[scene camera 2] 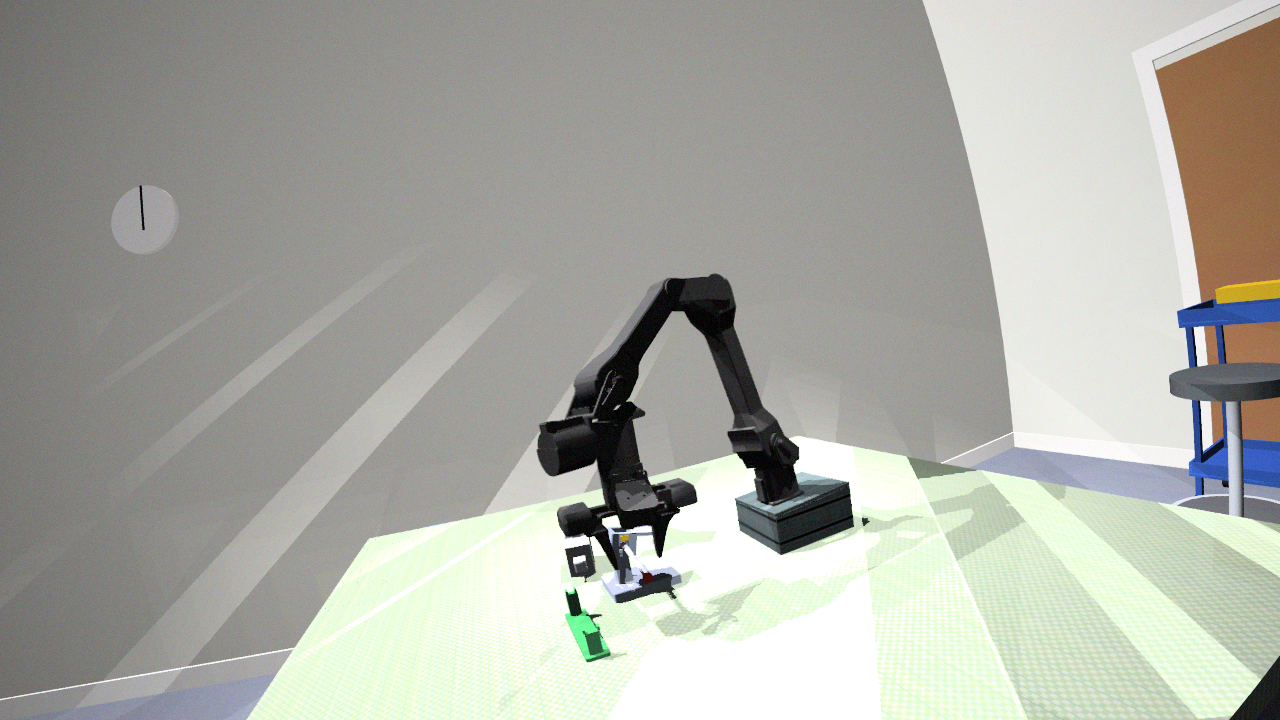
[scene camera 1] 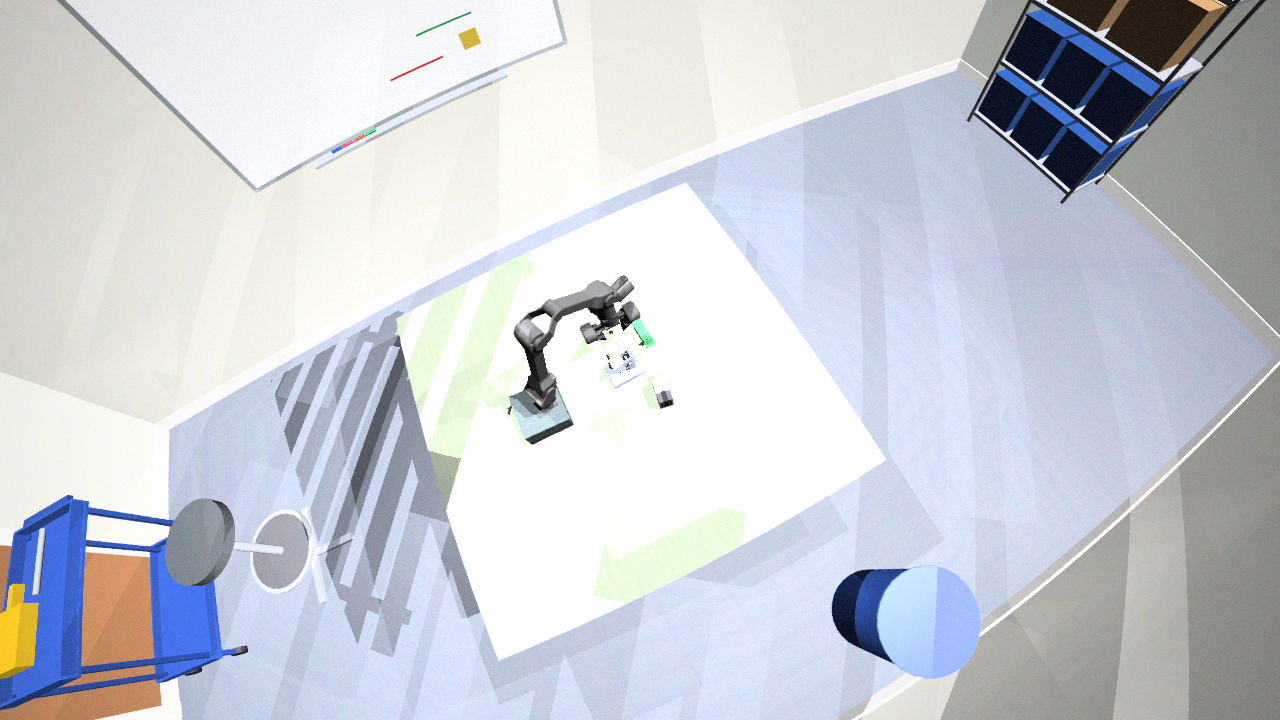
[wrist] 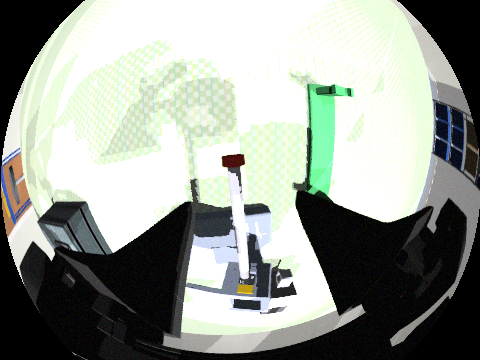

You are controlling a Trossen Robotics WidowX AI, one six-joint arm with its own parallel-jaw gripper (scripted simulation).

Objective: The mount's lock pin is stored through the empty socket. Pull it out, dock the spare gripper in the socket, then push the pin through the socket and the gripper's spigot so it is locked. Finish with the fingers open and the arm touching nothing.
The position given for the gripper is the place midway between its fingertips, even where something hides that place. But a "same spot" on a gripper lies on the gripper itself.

gripper: scene camera 2; scene camera 1 614, 334; wrist
same spot on grey mount: (wrist: 214, 243) = (scene camera 1: 620, 369)
same spot on gripper: (scene camera 2: 599, 531) = (wrist: 422, 221)
